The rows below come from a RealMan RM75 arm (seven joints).
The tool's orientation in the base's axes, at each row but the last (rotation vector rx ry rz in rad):
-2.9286 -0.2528 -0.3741
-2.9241 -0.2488 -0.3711
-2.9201 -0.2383 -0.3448
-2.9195 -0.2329 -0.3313
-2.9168 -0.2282 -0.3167
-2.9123 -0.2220 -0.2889
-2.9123 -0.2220 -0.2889
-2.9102 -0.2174 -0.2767
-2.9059 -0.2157 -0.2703
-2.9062 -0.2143 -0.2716
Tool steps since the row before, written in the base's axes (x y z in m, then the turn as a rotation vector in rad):
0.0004 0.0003 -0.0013 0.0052 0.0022 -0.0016
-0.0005 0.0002 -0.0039 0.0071 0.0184 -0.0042
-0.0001 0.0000 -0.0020 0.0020 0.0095 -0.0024
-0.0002 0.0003 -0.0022 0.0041 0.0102 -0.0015
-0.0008 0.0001 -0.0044 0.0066 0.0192 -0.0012
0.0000 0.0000 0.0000 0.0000 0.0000 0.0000
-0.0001 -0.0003 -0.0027 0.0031 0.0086 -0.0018
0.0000 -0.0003 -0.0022 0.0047 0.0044 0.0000
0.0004 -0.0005 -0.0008 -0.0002 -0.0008 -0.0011
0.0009 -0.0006 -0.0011 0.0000 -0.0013 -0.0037
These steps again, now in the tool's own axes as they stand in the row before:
0.0001 0.0000 0.0014 0.0049 -0.0009 0.0032
-0.0015 0.0003 0.0036 0.0083 -0.0158 0.0093
-0.0006 0.0003 0.0019 0.0026 -0.0084 0.0047
-0.0007 0.0001 0.0021 0.0050 -0.0089 0.0044
-0.0018 0.0006 0.0041 0.0086 -0.0172 0.0065
0.0000 0.0000 0.0000 0.0000 0.0000 0.0000
-0.0007 0.0008 0.0025 0.0037 -0.0075 0.0042
-0.0005 0.0007 0.0020 0.0051 -0.0035 0.0018
0.0002 0.0007 0.0007 -0.0005 0.0010 0.0008
0.0006 0.0009 0.0011 -0.0009 0.0020 0.0033

